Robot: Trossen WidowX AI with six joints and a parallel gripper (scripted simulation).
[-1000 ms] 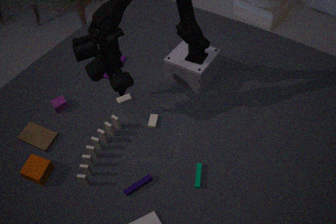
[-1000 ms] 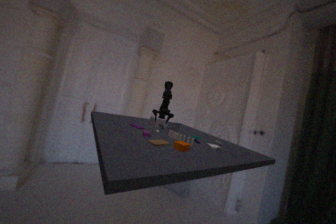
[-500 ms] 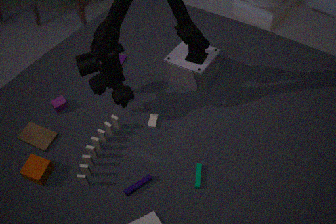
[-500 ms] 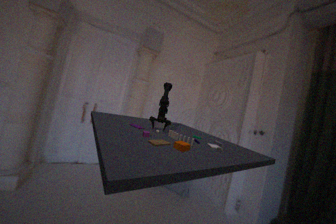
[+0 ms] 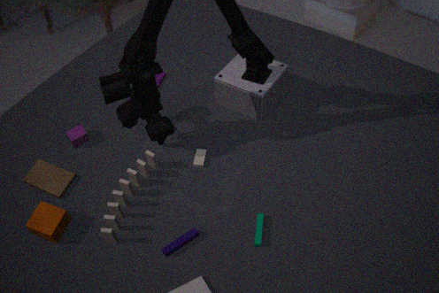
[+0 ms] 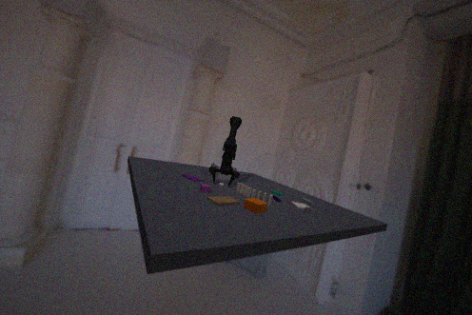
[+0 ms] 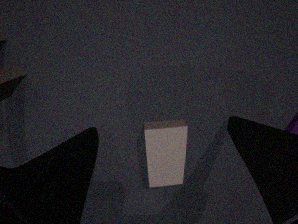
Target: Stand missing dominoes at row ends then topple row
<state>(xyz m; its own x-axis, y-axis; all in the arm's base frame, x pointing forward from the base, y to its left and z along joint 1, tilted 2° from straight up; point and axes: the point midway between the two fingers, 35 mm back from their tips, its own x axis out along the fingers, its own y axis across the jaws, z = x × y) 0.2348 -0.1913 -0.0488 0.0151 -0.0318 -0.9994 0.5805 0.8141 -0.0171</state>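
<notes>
Now: the purple cube 180 mm to the right of my gripper tip, 120 mm ahead of it and 10 mm above it. Also, from my gripper tip: purple bar (250 mm ahead, 230 mm to the left, 10 mm above); purple plate (150 mm behind, 130 mm to the right); tan flat block (260 mm ahead, 160 mm to the right).
</notes>
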